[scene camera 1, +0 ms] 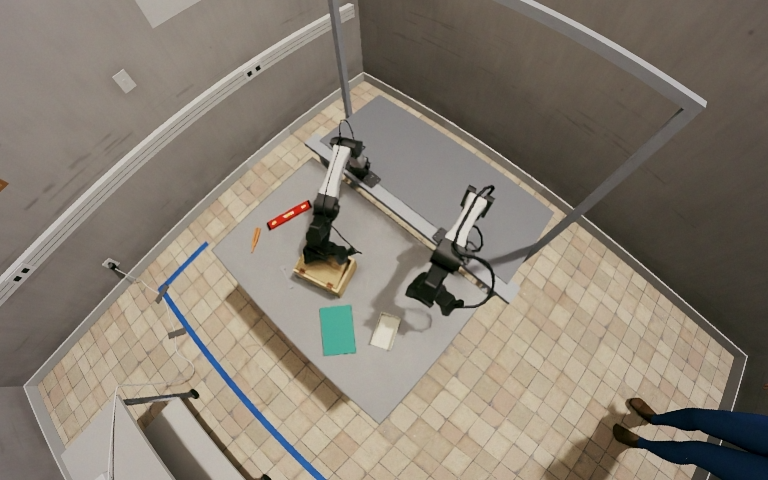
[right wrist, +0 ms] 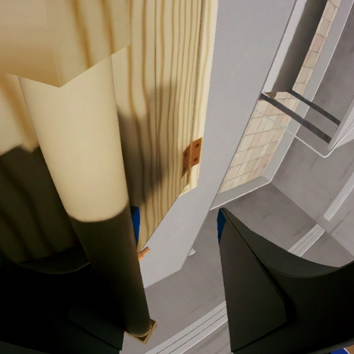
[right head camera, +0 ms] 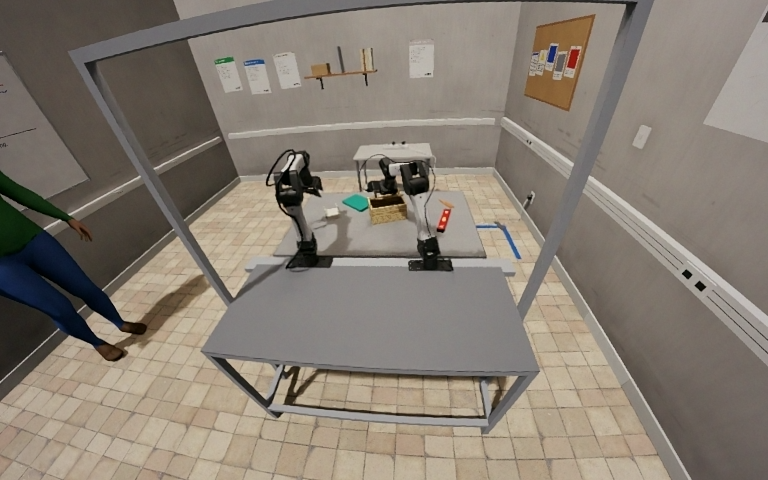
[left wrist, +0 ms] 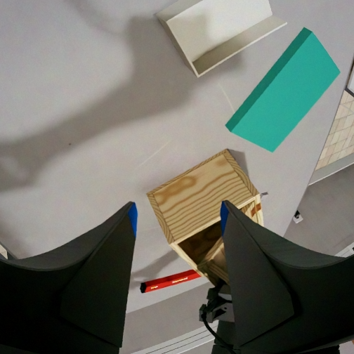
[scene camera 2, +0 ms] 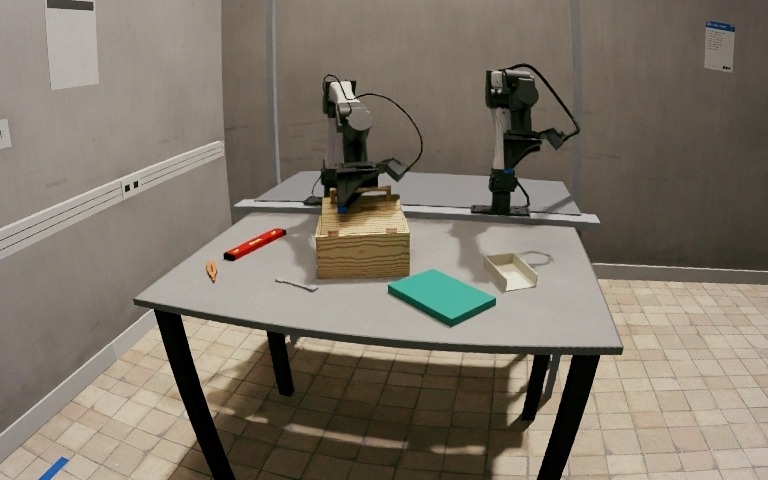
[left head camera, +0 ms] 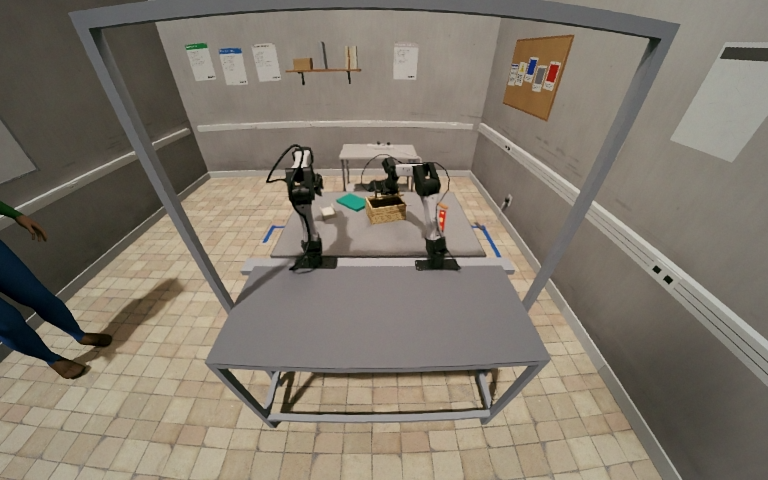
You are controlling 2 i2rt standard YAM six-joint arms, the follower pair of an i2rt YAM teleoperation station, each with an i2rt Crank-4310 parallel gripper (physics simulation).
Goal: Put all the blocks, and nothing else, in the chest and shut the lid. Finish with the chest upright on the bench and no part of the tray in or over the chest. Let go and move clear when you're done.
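Frame: origin at the left arm's base, x back, y left, z down, level; centimetres.
Seen in the pictures: left gripper, fingertip midpoint: (scene camera 1: 410, 292) (right head camera: 321, 194) (scene camera 2: 506, 172) (left head camera: 321, 192); right gripper, fingertip midpoint: (scene camera 1: 308, 261) (right head camera: 393, 191) (scene camera 2: 340, 210) (left head camera: 391, 191); left arm's base at its link origin: (right head camera: 312, 263) (scene camera 2: 500, 212) (left head camera: 316, 264); right arm's base at its link origin: (scene camera 1: 361, 173) (right head camera: 430, 266) (left head camera: 436, 265).
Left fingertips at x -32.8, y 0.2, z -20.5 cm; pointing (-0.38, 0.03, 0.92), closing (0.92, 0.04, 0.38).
Note:
Pixels of each thing's middle, then the offset from my left fingertips to it.
- wooden chest at the middle of its body: (scene camera 2: 361, 227) (scene camera 1: 324, 265) (right head camera: 386, 202) (left head camera: 385, 202) dy -34.1, dx -11.9, dz +12.3 cm
- white tray at the middle of its body: (scene camera 2: 509, 270) (scene camera 1: 385, 331) (left head camera: 327, 211) (right head camera: 332, 212) dy +1.4, dx -14.5, dz +20.1 cm
- teal slab at the middle of its body: (scene camera 2: 441, 295) (scene camera 1: 337, 330) (left head camera: 353, 202) (right head camera: 358, 202) dy -13.5, dx -27.1, dz +20.8 cm
- red level at the middle of its body: (scene camera 2: 255, 243) (scene camera 1: 289, 215) (right head camera: 444, 220) (left head camera: 441, 220) dy -67.6, dx -5.0, dz +20.9 cm
- orange tool at the middle of its body: (scene camera 2: 212, 271) (scene camera 1: 255, 240) dy -71.0, dx -24.8, dz +21.2 cm
- thin grey tool at the middle of its body: (scene camera 2: 296, 284) dy -46.2, dx -26.1, dz +21.4 cm
The wooden chest (left head camera: 386, 213) (scene camera 2: 362, 257) (left wrist: 195, 200) stands upright on the bench. Its hinged lid (scene camera 2: 362, 217) (right wrist: 165, 65) is tilted, partly lowered, leaving a gap on the robots' side. My right gripper (right wrist: 178, 211) is open at the lid; one finger is beside the round handle (right wrist: 75, 150), the other stands apart from it, and the bar is not between them. My left gripper (scene camera 2: 508, 169) (left wrist: 178, 205) is open and empty, high over the bench, away from the chest. The white tray (scene camera 1: 386, 331) (scene camera 2: 512, 268) (left wrist: 215, 25) lies apart from the chest, empty. No blocks show; the chest's inside is mostly hidden.
A teal slab (scene camera 1: 337, 330) (scene camera 2: 441, 294) (left wrist: 285, 95) lies between chest and tray. A red level (scene camera 1: 289, 215) (scene camera 2: 254, 244), an orange tool (scene camera 1: 256, 239) (scene camera 2: 211, 271) and a thin grey tool (scene camera 2: 296, 284) lie on the chest's other side. A person stands left in the head views.

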